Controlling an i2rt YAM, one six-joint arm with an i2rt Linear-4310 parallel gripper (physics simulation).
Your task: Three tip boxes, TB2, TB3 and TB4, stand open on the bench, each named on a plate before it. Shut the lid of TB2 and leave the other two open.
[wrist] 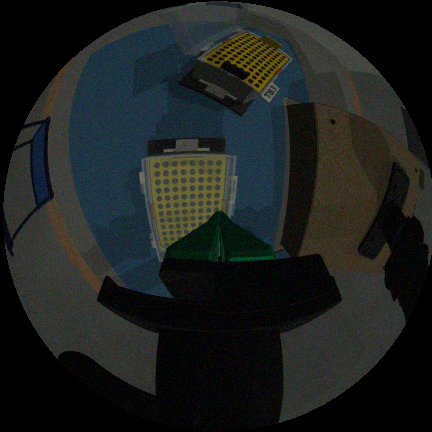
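Pixels of known places: gripper, fingertip midpoint: [218, 216]; arm's base at its link origin: [387, 215].
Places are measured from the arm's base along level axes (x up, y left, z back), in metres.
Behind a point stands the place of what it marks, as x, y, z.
Observation:
A tip box [187, 195] @[-0.116, 0.046, -0.317] with a pale yellow perforated rack lies mid-view, under a clear lid that looks down over it; whether it is fully seated I cannot tell. Its name plate does not show. My gripper [218, 216] @[-0.100, 0.059, -0.289] is shut and empty, its green fingertips over the lower right part of this box in the view; contact cannot be told. Another tip box, TB3 [250, 56] @[-0.136, -0.141, -0.270], stands at the upper right with its bright yellow rack uncovered, its clear lid raised behind it and its name plate [270, 92] @[-0.191, -0.120, -0.205] at its corner. A third box does not show.
The boxes stand on a blue mat [107, 120] @[-0.193, -0.046, -0.447]. A brown board-like block [340, 150] @[-0.101, -0.051, -0.122] with a black bar [385, 212] @[-0.005, -0.002, -0.037] stands at the right. A blue framed object [41, 162] is at the far left.

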